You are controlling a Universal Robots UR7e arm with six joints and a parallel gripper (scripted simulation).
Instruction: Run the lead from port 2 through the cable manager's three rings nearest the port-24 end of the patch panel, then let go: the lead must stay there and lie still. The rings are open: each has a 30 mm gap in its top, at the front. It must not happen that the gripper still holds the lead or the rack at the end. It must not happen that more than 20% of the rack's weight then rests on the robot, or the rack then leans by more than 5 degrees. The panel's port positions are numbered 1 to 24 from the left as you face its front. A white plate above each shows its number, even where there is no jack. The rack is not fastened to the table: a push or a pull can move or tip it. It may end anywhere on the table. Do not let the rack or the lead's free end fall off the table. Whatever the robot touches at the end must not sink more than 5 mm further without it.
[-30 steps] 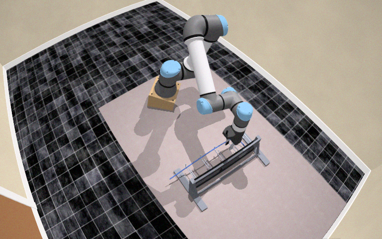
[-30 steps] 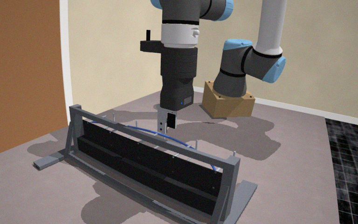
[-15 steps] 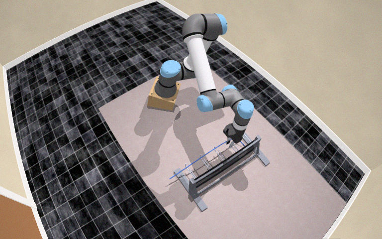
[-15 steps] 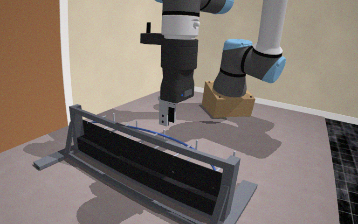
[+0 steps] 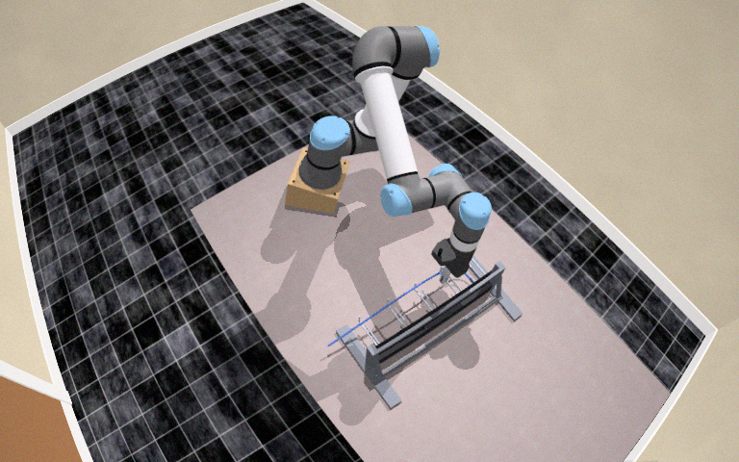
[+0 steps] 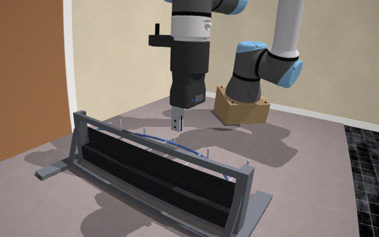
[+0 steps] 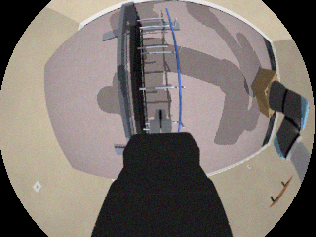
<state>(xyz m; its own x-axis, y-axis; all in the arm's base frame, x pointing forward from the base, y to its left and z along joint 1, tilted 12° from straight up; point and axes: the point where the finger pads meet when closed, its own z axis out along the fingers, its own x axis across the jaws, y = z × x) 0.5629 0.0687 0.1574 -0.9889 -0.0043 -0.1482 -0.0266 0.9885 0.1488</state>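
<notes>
Right now my hand is 6 cm short of the rack, 5 cm to the left of it and 10 cm above it.
</notes>
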